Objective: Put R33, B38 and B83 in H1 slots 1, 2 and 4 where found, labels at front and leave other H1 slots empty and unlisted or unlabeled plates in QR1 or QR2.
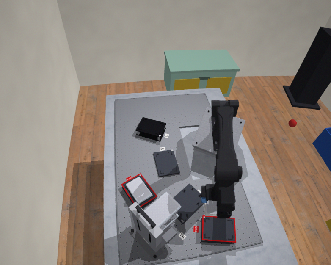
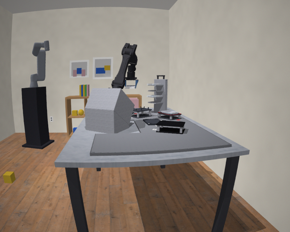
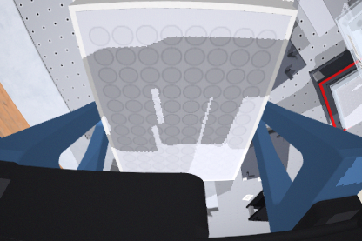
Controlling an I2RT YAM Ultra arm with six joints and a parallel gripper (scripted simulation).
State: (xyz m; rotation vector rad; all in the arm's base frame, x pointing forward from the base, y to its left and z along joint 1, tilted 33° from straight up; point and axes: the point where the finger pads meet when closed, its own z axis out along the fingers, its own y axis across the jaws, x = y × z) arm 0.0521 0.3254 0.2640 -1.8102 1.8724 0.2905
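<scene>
My hand is 70 mm past the quarantine nest QR2, 60 mm to the right of it and 210 mm above it. Also, from my hand: H1 deck label (110 mm ahead, 90 mm to the left, 240 mm below); then regrip nest RG (90 mm ahead, 70 mm to the right, 190 mm below); then white 96-well plate (10 mm above).
</scene>
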